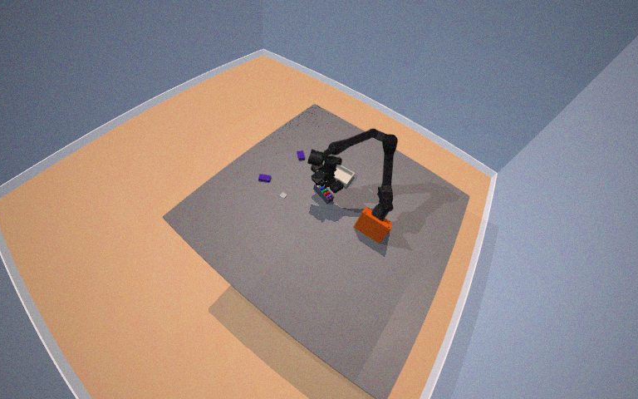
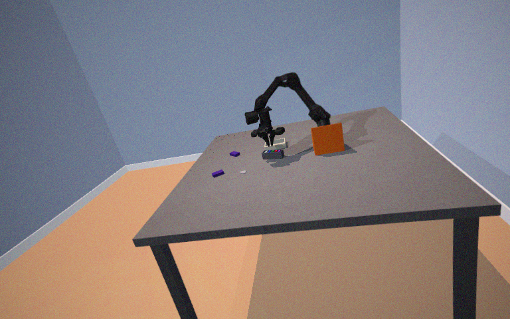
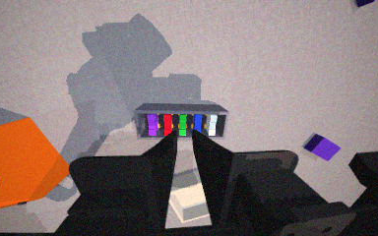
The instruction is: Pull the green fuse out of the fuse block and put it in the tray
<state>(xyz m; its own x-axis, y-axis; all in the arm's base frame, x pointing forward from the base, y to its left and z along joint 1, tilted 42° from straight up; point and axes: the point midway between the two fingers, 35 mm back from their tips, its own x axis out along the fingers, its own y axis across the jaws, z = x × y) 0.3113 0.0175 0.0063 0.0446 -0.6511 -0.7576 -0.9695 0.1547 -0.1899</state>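
My gripper tip is 10 mm to the left of the green fuse and 50 mm above it. Round my gripper tip: white tray (180 mm to the right, 70 mm below).
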